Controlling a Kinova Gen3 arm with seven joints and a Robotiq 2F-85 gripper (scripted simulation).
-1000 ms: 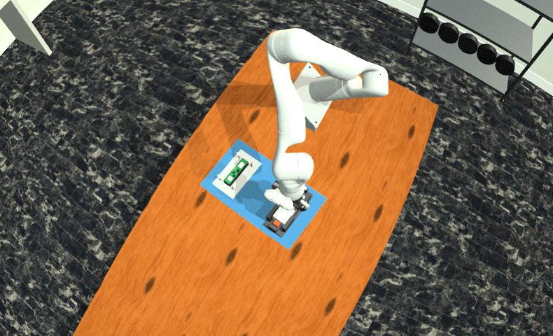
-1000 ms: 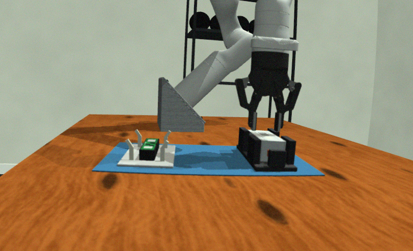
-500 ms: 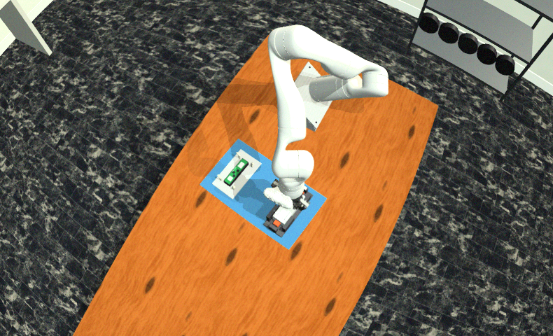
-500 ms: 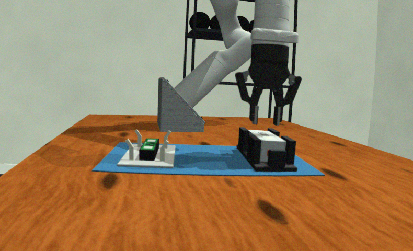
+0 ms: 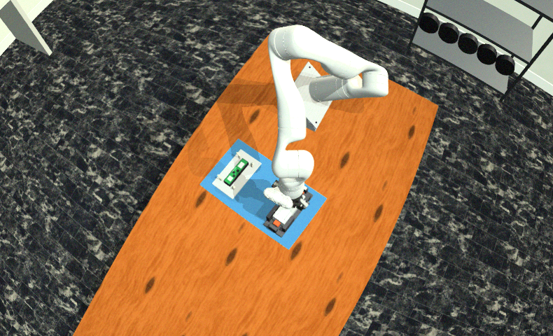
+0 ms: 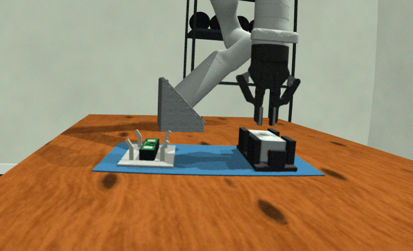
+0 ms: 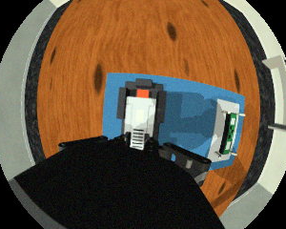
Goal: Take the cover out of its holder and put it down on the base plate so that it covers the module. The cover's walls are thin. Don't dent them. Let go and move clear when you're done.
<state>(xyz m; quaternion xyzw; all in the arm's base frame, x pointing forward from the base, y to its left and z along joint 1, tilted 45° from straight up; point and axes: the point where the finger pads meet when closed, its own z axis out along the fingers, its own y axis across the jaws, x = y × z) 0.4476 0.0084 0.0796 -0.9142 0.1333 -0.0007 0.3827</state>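
Now: the cover 60 mm below my hand.
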